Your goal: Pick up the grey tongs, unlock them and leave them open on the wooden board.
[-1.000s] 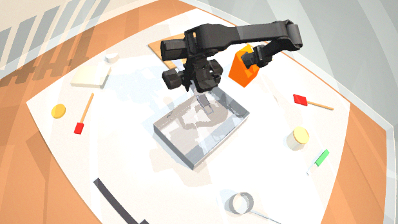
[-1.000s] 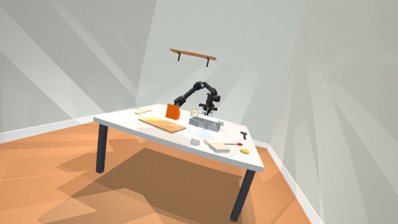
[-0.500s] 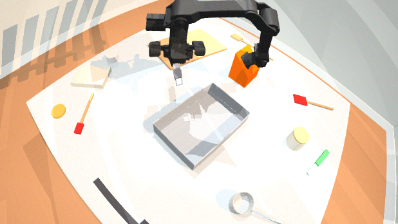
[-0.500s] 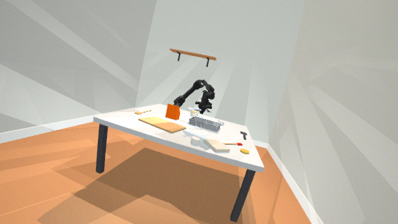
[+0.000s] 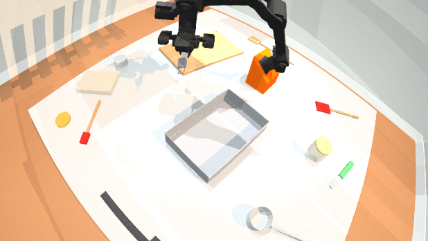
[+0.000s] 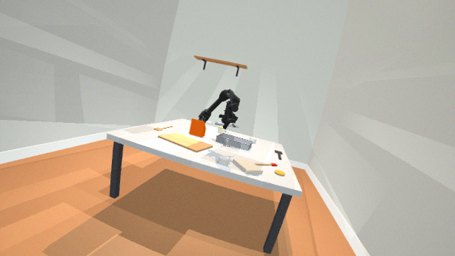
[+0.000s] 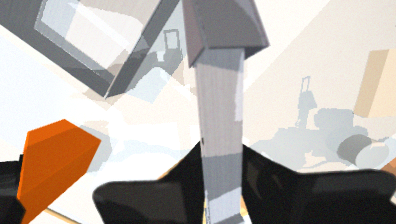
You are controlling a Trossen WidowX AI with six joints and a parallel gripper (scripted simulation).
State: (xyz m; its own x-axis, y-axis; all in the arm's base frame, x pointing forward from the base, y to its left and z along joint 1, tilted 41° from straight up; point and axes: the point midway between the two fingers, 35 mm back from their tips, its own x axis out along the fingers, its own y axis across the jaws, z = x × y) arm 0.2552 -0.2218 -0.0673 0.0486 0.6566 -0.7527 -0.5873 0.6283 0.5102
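The wooden board lies 26 cm behind my gripper tip, 15 cm below it and 12 cm to the right of it. From my gripper tip the other things lie so: yellow disc 46 cm ahead, 26 cm to the right, 15 cm below; grey roasting tin 24 cm to the left, 13 cm below, 8 cm ahead; white block 31 cm to the right, 24 cm ahead, 14 cm below.
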